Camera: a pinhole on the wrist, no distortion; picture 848 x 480 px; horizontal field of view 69.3 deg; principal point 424.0 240.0 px. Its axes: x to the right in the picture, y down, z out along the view. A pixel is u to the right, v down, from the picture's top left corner.
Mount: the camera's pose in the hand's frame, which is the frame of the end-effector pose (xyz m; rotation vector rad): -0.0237 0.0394 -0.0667 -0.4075 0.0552 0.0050
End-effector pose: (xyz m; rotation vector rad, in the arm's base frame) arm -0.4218 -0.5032 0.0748 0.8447 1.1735 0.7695
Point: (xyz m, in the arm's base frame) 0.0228 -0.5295 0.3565
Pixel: 356.7 164.4
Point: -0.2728 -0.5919 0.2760
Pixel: 129.8 182.0
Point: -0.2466 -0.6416 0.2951
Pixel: 57.0 141.0
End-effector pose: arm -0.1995 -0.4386 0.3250 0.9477 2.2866 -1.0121
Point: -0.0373 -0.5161 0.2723
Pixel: 129.4 211.8
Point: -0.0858 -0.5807 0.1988
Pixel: 323.8 58.6
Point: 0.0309 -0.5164 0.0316
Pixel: 437.7 351.7
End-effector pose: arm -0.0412 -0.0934 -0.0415 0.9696 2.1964 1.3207
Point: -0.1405 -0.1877 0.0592
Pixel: behind the camera
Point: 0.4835 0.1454 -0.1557
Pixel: 223.6 111.7
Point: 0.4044 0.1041 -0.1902
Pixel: 223.6 40.0
